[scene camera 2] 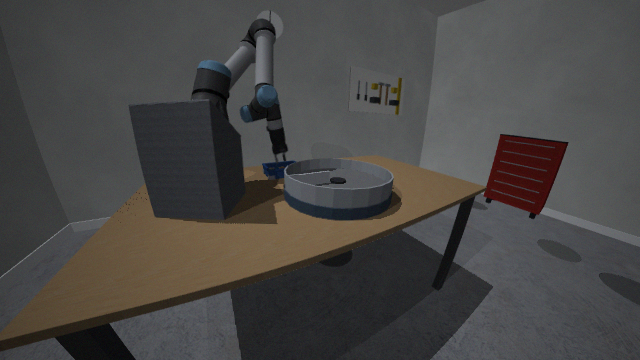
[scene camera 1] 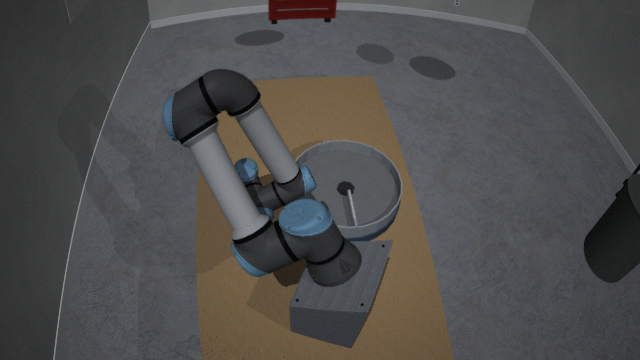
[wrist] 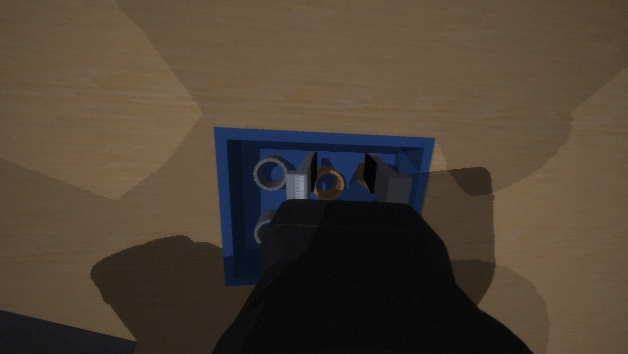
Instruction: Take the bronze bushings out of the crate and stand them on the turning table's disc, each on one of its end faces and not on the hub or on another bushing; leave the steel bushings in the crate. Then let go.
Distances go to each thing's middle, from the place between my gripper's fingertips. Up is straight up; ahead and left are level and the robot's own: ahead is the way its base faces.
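Blue crate (wrist: 238, 150): my hand is 3 cm above it and 5 cm to the left of it.
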